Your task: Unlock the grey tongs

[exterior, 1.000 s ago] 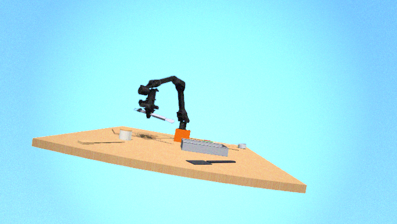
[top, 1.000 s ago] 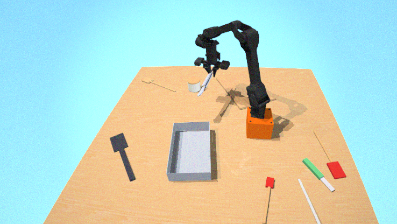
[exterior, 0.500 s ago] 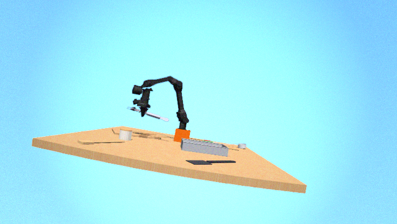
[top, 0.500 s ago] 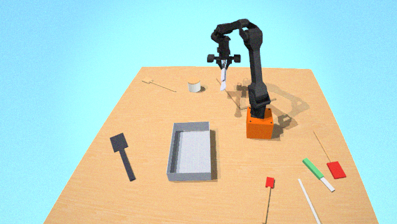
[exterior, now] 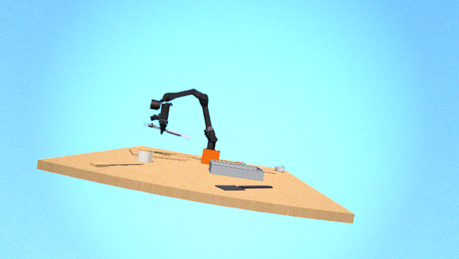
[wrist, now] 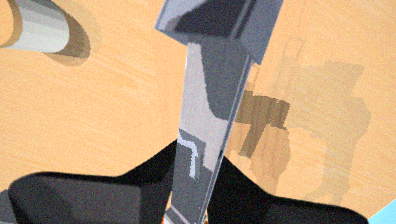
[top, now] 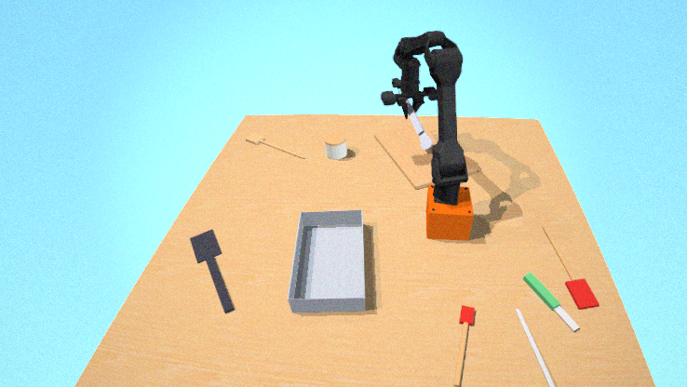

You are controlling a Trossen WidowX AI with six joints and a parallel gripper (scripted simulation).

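My gripper tip is now 15 cm above the thin wooden board, 5 cm past it and 3 cm to the left of it. Round my gripper tip: red paddle 51 cm behind, 45 cm to the left, 15 cm below; white cup 26 cm ahead, 12 cm below, 3 cm to the left; grey roasting tin 54 cm to the left, 13 cm below, 12 cm ahead.
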